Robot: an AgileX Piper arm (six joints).
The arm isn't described. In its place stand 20 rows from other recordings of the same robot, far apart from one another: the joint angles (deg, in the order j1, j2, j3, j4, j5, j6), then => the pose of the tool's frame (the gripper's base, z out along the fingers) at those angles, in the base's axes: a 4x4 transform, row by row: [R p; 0 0 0 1], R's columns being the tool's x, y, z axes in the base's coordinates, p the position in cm.
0.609 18.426 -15.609 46.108 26.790 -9.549 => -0.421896, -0.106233, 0.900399, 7.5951; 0.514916, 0.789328, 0.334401, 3.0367; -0.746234, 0.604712, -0.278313, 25.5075; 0, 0, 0, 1
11.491 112.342 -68.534 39.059 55.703 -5.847 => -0.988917, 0.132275, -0.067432, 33.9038; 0.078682, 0.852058, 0.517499, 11.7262; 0.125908, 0.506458, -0.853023, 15.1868; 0, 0, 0, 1
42.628 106.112 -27.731 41.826 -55.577 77.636 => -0.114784, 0.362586, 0.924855, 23.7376; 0.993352, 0.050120, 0.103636, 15.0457; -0.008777, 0.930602, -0.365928, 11.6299; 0, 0, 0, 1
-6.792 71.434 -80.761 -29.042 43.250 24.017 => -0.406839, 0.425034, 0.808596, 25.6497; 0.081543, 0.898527, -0.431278, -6.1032; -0.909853, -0.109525, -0.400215, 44.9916; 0, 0, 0, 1
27.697 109.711 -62.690 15.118 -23.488 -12.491 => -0.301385, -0.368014, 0.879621, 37.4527; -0.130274, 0.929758, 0.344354, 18.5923; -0.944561, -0.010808, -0.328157, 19.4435; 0, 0, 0, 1
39.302 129.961 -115.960 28.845 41.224 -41.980 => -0.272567, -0.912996, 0.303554, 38.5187; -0.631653, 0.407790, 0.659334, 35.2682; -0.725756, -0.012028, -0.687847, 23.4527; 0, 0, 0, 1
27.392 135.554 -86.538 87.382 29.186 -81.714 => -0.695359, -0.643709, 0.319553, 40.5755; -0.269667, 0.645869, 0.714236, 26.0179; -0.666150, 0.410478, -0.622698, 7.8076; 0, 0, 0, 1
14.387 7.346 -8.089 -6.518 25.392 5.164 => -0.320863, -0.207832, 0.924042, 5.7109; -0.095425, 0.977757, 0.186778, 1.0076; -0.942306, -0.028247, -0.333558, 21.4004; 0, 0, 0, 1
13.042 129.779 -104.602 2.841 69.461 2.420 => -0.985906, -0.167250, -0.003993, 44.1250; -0.167253, 0.984807, 0.046718, 10.6547; -0.003881, 0.046727, -0.998900, 15.8554; 0, 0, 0, 1
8.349 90.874 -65.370 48.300 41.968 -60.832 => -0.566502, -0.682150, 0.462327, 32.4526; -0.396779, 0.717514, 0.572487, 9.3549; -0.722248, 0.140874, -0.677136, 27.5906; 0, 0, 0, 1
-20.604 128.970 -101.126 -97.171 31.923 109.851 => -0.138049, 0.808907, 0.571500, 47.0641; 0.231968, 0.587382, -0.775353, -22.7945; -0.962878, 0.025533, -0.268728, 21.6718; 0, 0, 0, 1
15.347 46.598 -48.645 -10.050 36.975 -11.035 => -0.391551, -0.320847, 0.862406, 15.5797; -0.444799, 0.886459, 0.127847, 3.2854; -0.805507, -0.333539, -0.489806, 36.2706; 0, 0, 0, 1
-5.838 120.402 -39.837 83.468 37.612 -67.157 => -0.954132, 0.230391, 0.191186, 27.6052; 0.299293, 0.749912, 0.589962, 2.7240; -0.007451, 0.620123, -0.784469, 3.8282; 0, 0, 0, 1
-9.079 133.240 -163.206 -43.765 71.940 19.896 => -0.464176, 0.705436, 0.535631, 45.8041; 0.118866, 0.648867, -0.751560, -13.3797; -0.877731, -0.285188, -0.385041, 42.8940; 0, 0, 0, 1
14.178 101.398 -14.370 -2.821 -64.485 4.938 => -0.310666, -0.266141, 0.912500, 22.8659; -0.011594, 0.960991, 0.276337, 6.1935; -0.950448, 0.075269, -0.301633, 11.9471; 0, 0, 0, 1
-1.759 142.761 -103.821 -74.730 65.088 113.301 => -0.160166, 0.968806, 0.189110, 48.5476; 0.407734, 0.239409, -0.881156, -9.4566; -0.898944, -0.064025, -0.433360, 10.1939; 0, 0, 0, 1
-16.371 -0.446 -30.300 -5.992 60.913 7.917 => -0.373155, 0.393975, 0.839964, -1.1847; 0.200007, 0.918231, -0.341832, -0.5172; -0.905954, 0.040442, -0.421440, 28.5383; 0, 0, 0, 1
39.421 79.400 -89.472 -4.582 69.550 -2.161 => -0.587563, -0.639551, 0.495726, 21.6932; -0.567752, 0.762354, 0.310603, 16.9506; -0.576565, -0.098950, -0.811037, 42.0298; 0, 0, 0, 1
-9.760 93.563 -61.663 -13.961 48.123 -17.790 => -0.941554, -0.242335, 0.233987, 30.6751; -0.294502, 0.929382, -0.222525, -6.9352; -0.163538, -0.278429, -0.946432, 22.2474; 0, 0, 0, 1
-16.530 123.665 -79.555 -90.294 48.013 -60.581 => 0.164023, -0.943350, 0.288422, 40.6945; -0.386767, -0.330471, -0.860929, -19.1329; 0.907473, 0.029660, -0.419062, 15.7369; 0, 0, 0, 1
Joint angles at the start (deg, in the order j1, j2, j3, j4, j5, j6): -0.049 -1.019 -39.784 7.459 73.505 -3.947
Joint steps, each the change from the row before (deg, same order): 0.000 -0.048 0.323 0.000 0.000 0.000; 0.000 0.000 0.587 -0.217 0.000 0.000; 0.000 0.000 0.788 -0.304 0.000 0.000; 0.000 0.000 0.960 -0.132 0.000 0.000; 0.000 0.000 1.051 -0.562 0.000 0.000; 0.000 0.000 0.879 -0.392 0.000 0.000; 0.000 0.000 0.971 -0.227 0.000 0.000; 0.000 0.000 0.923 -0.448 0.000 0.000; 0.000 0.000 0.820 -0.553 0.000 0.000; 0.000 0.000 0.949 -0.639 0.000 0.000
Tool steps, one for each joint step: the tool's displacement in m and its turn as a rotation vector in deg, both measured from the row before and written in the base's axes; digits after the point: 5 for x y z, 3 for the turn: 0.00070 0.00000 -0.00139 0.000 0.275 0.000; 0.00158 -0.00033 -0.00249 -0.152 0.587 -0.154; 0.00207 -0.00046 -0.00338 -0.216 0.788 -0.213; 0.00243 -0.00020 -0.00412 -0.095 0.960 -0.091; 0.00263 -0.00085 -0.00461 -0.412 1.051 -0.381; 0.00212 -0.00060 -0.00388 -0.292 0.879 -0.261; 0.00225 -0.00035 -0.00429 -0.171 0.971 -0.148; 0.00209 -0.00068 -0.00414 -0.343 0.923 -0.287; 0.00181 -0.00084 -0.00372 -0.429 0.820 -0.348; 0.00202 -0.00097 -0.00433 -0.502 0.949 -0.394
